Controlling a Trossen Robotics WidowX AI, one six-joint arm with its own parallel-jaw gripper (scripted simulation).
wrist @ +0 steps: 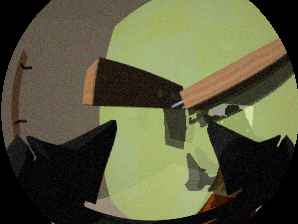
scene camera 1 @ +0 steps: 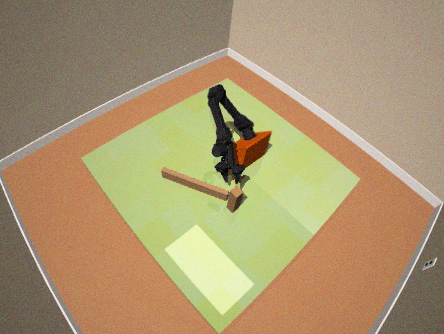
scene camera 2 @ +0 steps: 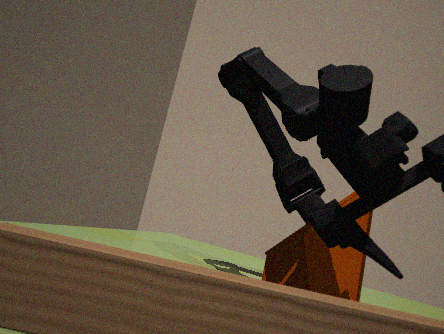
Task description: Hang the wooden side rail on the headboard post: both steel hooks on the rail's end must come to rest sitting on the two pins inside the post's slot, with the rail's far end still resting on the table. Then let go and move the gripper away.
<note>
My gripper (wrist: 165, 126) is open and holds nothing. I also see a wooden side rail (scene camera 2: 56, 277) and a headboard post (wrist: 108, 83).
The wooden side rail shows as well in scene camera 1 (scene camera 1: 174, 176).
</note>
